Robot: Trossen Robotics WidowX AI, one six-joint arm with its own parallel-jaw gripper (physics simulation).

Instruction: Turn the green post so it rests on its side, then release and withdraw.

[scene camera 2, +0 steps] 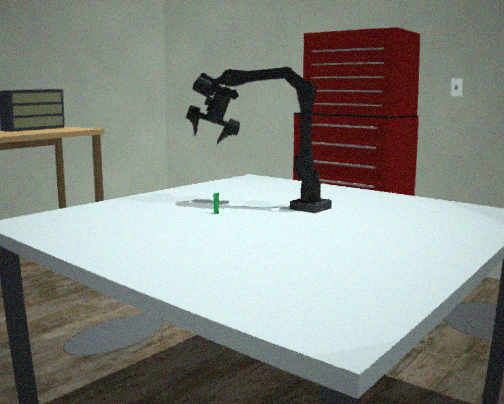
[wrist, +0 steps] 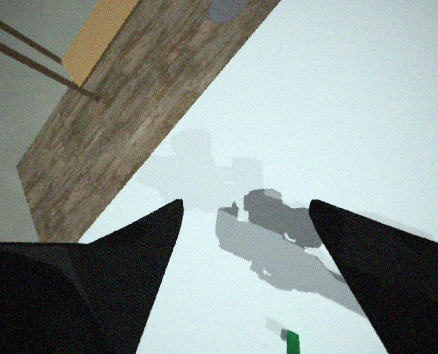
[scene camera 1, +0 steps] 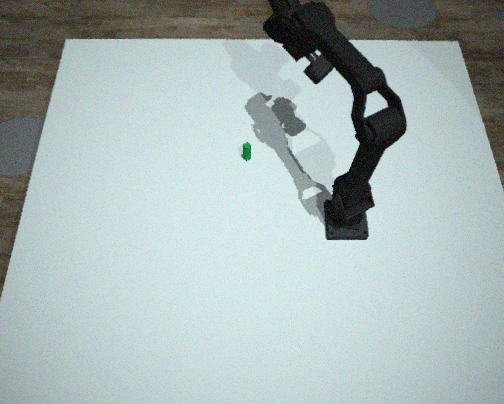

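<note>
The green post stands upright on the white table. In the wrist view part of it shows at the bottom edge, right of the middle. My gripper is open and empty, high above the table and well clear of the post. In the wrist view its two dark fingers stand wide apart at left and right. In scene camera 1 the fingertips cannot be made out clearly.
The arm's base stands on the table to the right of the post. Behind the table are a red drawer cabinet and a wooden side table carrying a dark drawer box. The arm casts shadows on the table beside the post.
</note>
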